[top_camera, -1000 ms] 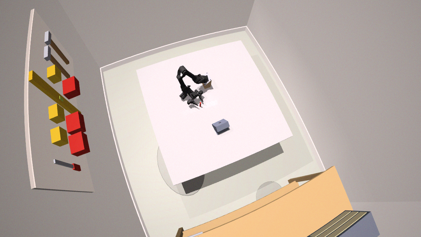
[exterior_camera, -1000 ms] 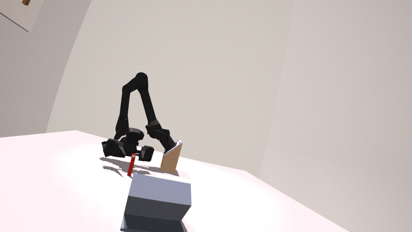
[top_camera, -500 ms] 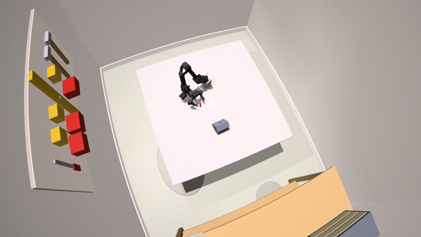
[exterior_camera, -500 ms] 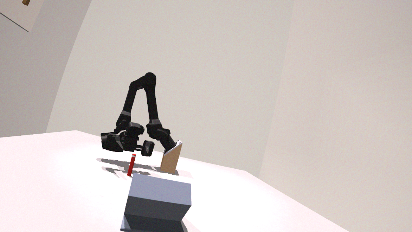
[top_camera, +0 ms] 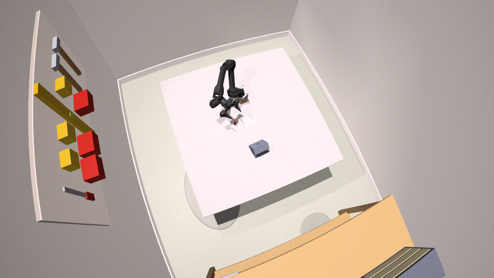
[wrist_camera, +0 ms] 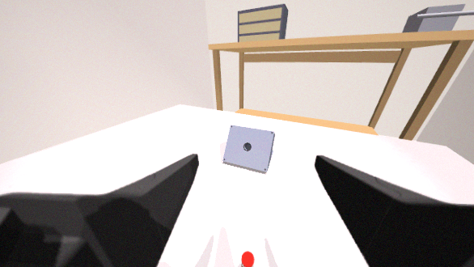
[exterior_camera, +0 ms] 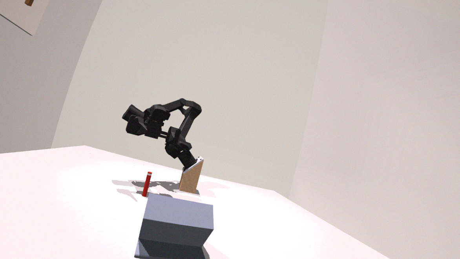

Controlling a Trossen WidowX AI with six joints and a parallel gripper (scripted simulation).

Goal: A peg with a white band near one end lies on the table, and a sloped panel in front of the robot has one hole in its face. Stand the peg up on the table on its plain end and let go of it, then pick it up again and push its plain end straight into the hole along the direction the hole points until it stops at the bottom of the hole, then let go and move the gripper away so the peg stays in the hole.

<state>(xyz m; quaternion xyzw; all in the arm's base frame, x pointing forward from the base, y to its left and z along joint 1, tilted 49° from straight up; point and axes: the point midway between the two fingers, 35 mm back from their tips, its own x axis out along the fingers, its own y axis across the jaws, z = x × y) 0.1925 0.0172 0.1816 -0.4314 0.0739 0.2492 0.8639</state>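
The peg lies 150 mm below my gripper tip and 10 mm behind it. The rest, counted from my gripper tip: sloped panel (240 mm ahead, 160 mm below, 130 mm to the left).
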